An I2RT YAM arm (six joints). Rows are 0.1 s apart.
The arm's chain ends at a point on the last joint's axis. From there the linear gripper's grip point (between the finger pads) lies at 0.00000 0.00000 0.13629 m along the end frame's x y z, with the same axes.
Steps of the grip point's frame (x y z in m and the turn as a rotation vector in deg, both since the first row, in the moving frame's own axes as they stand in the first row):
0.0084 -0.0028 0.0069 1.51 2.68 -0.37
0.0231 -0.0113 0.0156 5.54 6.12 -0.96
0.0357 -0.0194 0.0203 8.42 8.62 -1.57
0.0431 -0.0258 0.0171 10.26 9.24 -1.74
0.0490 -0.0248 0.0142 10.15 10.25 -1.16
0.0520 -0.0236 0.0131 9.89 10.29 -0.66
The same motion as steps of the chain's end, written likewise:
0.0020 0.0008 0.0071 1.51 2.68 -0.37
0.0087 0.0020 0.0170 5.54 6.12 -0.96
0.0156 0.0008 0.0233 8.42 8.62 -1.57
0.0217 -0.0013 0.0210 10.26 9.24 -1.74
0.0251 -0.0007 0.0185 10.15 10.25 -1.16
0.0279 -0.0002 0.0173 9.89 10.29 -0.66

